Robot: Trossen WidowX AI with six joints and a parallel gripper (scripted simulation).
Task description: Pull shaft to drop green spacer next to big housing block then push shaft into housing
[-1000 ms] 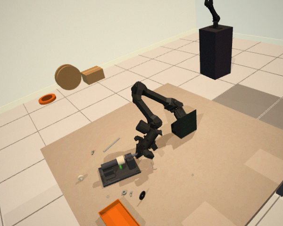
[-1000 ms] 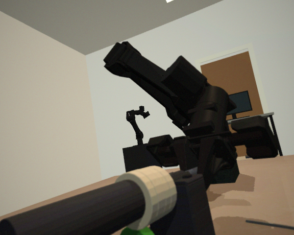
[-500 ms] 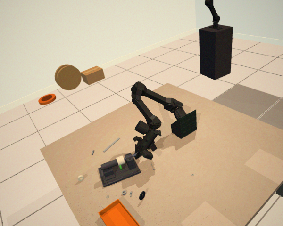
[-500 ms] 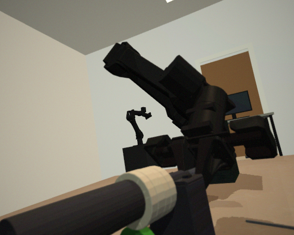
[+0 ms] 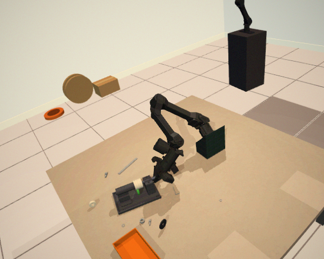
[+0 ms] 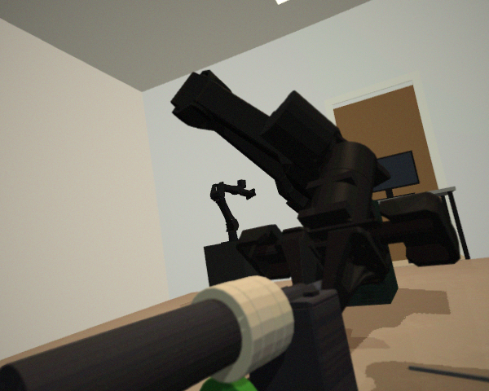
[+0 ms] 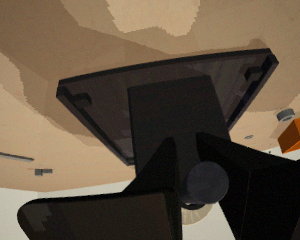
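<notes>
Right now my gripper tip is 5 cm short of the grey shaft, 1 cm to the left of it and 3 cm below it. From my gripper tip the other things lie so: allen key (7 cm behind, 9 cm to the left, 5 cm below); then green spacer (9 cm ahead, 2 cm to the right, 2 cm below); then black ring (8 cm ahead, 23 cm to the left, 3 cm below).
</notes>
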